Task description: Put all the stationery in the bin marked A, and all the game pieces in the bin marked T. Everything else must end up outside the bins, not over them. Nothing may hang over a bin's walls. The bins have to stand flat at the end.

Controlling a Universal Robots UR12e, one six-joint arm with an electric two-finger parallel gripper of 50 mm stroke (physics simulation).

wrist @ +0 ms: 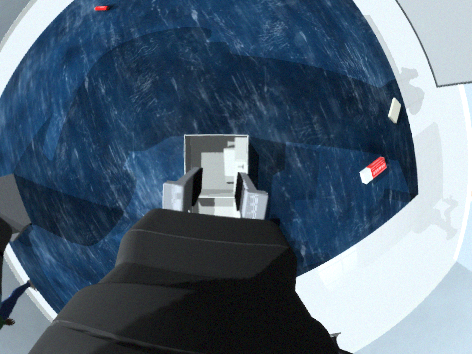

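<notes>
A light grey open bin stands near the middle of the wrist view; no letter shows on it. Pale flat pieces lie inside along its right wall, partly overlapping; I cannot tell exactly what they are. My gripper is open and empty, over the near part of the bin in this view. A block with a red printed sleeve and a white end, like an eraser, lies at the right. A small cream block lies farther back, near the right edge. A small red piece lies at the top left; its kind is unclear.
The round blue streaked surface has a broad white border. A light grey panel shows at the upper right. A grey object stands at the left edge. A dark blue shape shows at the lower left.
</notes>
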